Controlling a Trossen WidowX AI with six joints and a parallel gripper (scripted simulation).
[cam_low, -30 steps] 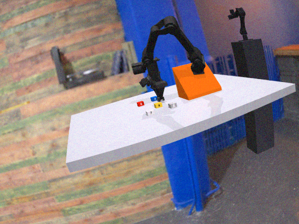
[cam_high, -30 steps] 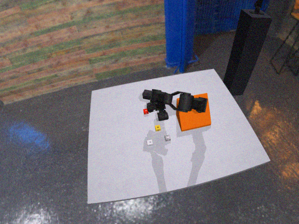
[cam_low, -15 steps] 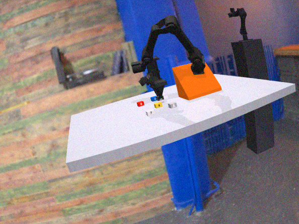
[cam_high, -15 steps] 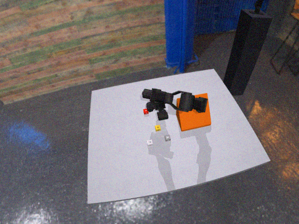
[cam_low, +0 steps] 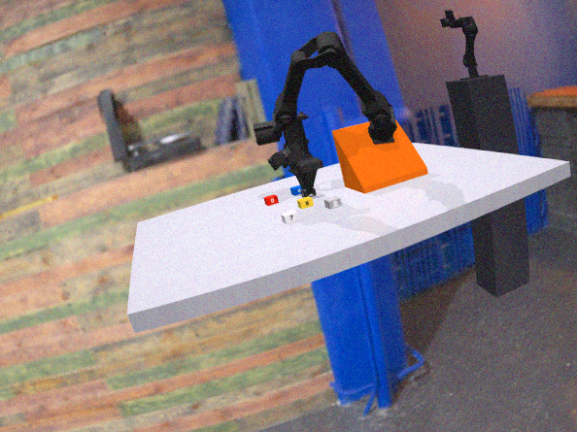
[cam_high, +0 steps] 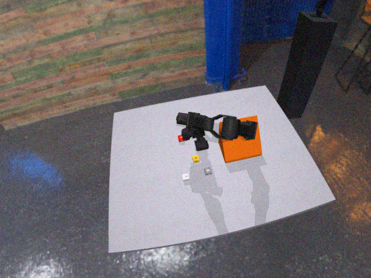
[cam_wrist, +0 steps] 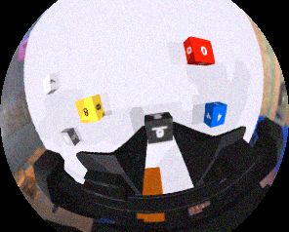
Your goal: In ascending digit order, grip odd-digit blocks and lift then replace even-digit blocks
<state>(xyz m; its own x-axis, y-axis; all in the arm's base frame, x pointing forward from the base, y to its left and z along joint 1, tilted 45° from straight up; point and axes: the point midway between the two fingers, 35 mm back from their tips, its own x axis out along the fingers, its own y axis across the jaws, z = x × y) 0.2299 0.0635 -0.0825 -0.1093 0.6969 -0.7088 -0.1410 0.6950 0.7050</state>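
Now: gripper tip right at the black block. Round my gripper tip: blue block 9 cm to the right, 2 cm ahead; then red block 10 cm ahead, 5 cm to the right; then yellow block 9 cm to the left, 3 cm ahead.
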